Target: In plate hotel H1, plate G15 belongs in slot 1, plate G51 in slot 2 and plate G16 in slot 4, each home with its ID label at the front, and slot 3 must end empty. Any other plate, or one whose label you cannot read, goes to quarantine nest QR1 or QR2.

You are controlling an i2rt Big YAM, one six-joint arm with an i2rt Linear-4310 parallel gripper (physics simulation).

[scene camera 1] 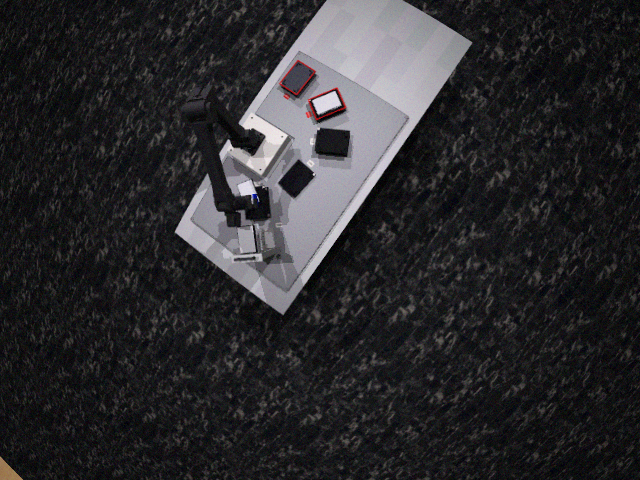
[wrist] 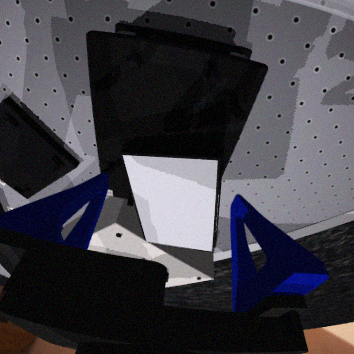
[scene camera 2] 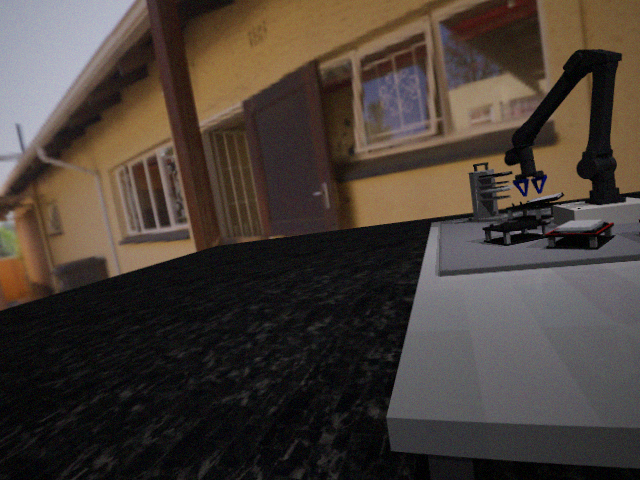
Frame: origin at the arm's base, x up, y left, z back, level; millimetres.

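Where they show: gripper, fingertip midpoint: point(scene camera 1: 249, 202) point(wrist: 171, 189) point(scene camera 2: 532, 195); arm's base, link origin: point(scene camera 1: 253, 142) point(scene camera 2: 604, 202).
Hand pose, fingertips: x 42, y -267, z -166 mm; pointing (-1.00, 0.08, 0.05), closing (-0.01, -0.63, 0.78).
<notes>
Each offset is from my fingertips to the top centre of the thing. "*": to the spot under its first point. Level surfaces: height alone.
Plate hotel H1 {* dx +178, dy -182, dz -179 mm} point(scene camera 1: 246, 257) point(scene camera 2: 482, 193) stands at the table's far end. A pale rectangle shows at its levels in scene camera 1; I cannot tell which slots hold plates. A white-topped plate {dx -4, dy +33, dz +36 mm} point(scene camera 1: 247, 187) point(scene camera 2: 543, 198) point(wrist: 175, 200) lies tilted at the black nest {dx -27, dy +5, dz -13 mm} point(scene camera 1: 263, 203) point(wrist: 170, 90) beside the arm's base, its base-side end raised. No label is readable. My gripper point(scene camera 1: 255, 198) point(scene camera 2: 532, 194) point(wrist: 171, 189) is open and empty, its blue fingers above and either side of the plate. Another white plate {dx -49, dy +631, dz -51 mm} point(scene camera 1: 326, 102) point(scene camera 2: 578, 225) lies on a red-rimmed nest.
A second red-rimmed nest {dx -57, dy +679, dz +163 mm} point(scene camera 1: 298, 77) holds no visible plate. Two black nests {* dx -53, dy +470, dz -188 mm} point(scene camera 1: 332, 142) {* dx -91, dy +224, dz -121 mm} point(scene camera 1: 296, 178) stand mid-mat. The arm's pale base block point(scene camera 1: 276, 143) point(scene camera 2: 594, 212) point(wrist: 150, 257) borders the tilted plate. The grey mat {dx -103 mm} point(scene camera 1: 361, 124) point(scene camera 2: 465, 263) lies on the table.
</notes>
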